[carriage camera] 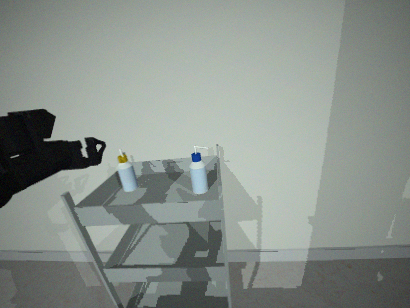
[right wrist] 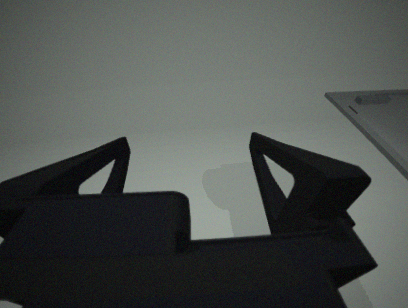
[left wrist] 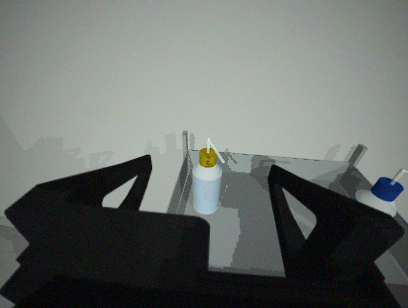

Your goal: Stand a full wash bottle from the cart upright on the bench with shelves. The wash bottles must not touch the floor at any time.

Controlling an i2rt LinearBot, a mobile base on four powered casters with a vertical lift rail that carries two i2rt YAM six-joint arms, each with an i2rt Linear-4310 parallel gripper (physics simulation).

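A wash bottle with a yellow cap stands upright on the top tray of the grey cart, at the left in the carriage view. A wash bottle with a blue cap stands upright on the same tray, farther right. My left gripper is open and empty, above and to the left of the cart in the carriage view; in its wrist view the yellow-capped bottle shows beyond the gap between the fingers. My right gripper is open and empty. The bench with shelves is not identifiable in these views.
The cart's corner posts rise at its sides, and a lower shelf sits under the top tray. A pale wall stands behind the cart. A flat grey panel shows at the right wrist view's right edge.
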